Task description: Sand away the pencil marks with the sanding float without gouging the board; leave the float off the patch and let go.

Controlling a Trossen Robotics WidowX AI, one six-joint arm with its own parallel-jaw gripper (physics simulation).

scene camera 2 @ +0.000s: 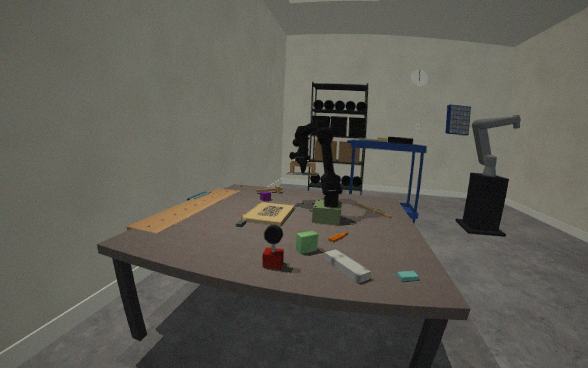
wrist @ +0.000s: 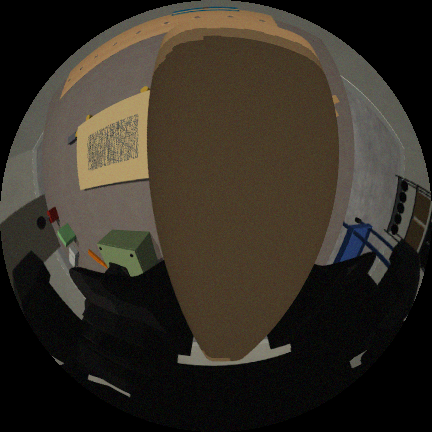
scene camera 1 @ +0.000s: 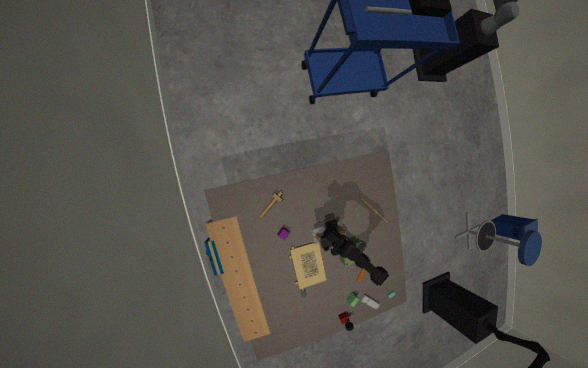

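Seen in the pictures: gripper, fingertip midpoint: (scene camera 2: 302, 172); arm's base, origin of the base link: (scene camera 2: 331, 205) (wrist: 120, 272).
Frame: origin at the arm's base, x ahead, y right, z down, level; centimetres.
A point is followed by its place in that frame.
Observation:
The sanding float (scene camera 1: 317, 233) @[x 28.6, y 26.5, z -12.1 cm] (scene camera 2: 302, 166) (wrist: 242, 175) has a tan handle and a thin, flat grey plate. My gripper (scene camera 2: 303, 170) @[x 21.7, y 24.8, z -11.4 cm] is shut on its handle and holds it in the air, high above the table and off the board. In the wrist view the float's brown surface fills the middle and hides the fingertips. The pale yellow board (scene camera 1: 297, 260) @[x 39.5, y 3.8, z 6.3 cm] (scene camera 2: 286, 212) @[x 23.3, y -0.9, z 6.3 cm] (wrist: 107, 177) @[x 23.6, y -1.9, z 6.3 cm] lies flat on the table. Dense dark pencil marks (scene camera 1: 310, 264) @[x 31.1, y -1.3, z 6.3 cm] (scene camera 2: 272, 210) (wrist: 113, 142) @[x 31.7, y 0.6, z 6.3 cm] cover a rectangular patch in its middle.
The arm's green base (scene camera 2: 327, 212) @[x 1.0, y -5.4, z 2.3 cm] (wrist: 125, 245) @[x 9.1, y 4.5, z 1.2 cm] stands beside the board. A purple cube (scene camera 1: 284, 233) @[x 45.4, y 25.3, z 3.1 cm] (scene camera 2: 265, 196) @[x 44.8, y 22.0, z 5.2 cm], a wooden hammer-like tool (scene camera 1: 271, 204) @[x 50.3, y 44.4, z 5.1 cm] and a long orange plank (scene camera 1: 239, 280) @[x 79.2, y -2.2, z 8.1 cm] (scene camera 2: 185, 210) @[x 77.3, y -17.1, z 8.0 cm] lie around it. A green block (scene camera 2: 307, 242) @[x 2.9, y -39.4, z 3.9 cm] and a red block (scene camera 2: 273, 258) @[x 10.3, y -54.6, z 4.3 cm] stand nearer scene camera 2.

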